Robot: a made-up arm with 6 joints. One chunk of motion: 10 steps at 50 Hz.
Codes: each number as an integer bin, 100 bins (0 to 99) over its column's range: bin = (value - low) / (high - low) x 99, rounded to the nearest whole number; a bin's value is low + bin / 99 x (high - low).
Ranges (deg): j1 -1..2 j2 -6..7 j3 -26..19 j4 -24..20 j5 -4..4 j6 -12..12
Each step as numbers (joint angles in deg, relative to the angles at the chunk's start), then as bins.
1 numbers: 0.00 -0.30 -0.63 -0.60 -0.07 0.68
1 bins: 33 43 56 53 49 52
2 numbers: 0.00 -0.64 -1.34 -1.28 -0.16 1.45
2 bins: 33 41 54 51 48 55
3 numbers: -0.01 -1.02 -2.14 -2.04 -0.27 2.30
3 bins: 33 38 52 49 46 59
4 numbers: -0.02 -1.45 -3.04 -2.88 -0.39 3.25
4 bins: 32 35 51 48 45 63
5 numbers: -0.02 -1.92 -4.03 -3.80 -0.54 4.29
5 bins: 32 31 48 45 43 67
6 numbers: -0.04 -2.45 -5.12 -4.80 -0.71 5.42
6 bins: 32 27 46 43 41 72
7 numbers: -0.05 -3.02 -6.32 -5.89 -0.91 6.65
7 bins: 31 23 43 41 38 77
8 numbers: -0.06 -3.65 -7.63 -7.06 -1.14 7.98
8 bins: 31 18 40 38 35 82
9 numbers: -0.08 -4.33 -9.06 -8.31 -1.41 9.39
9 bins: 30 13 37 35 32 88
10 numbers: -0.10 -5.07 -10.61 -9.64 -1.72 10.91
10 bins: 30 7 34 32 28 95
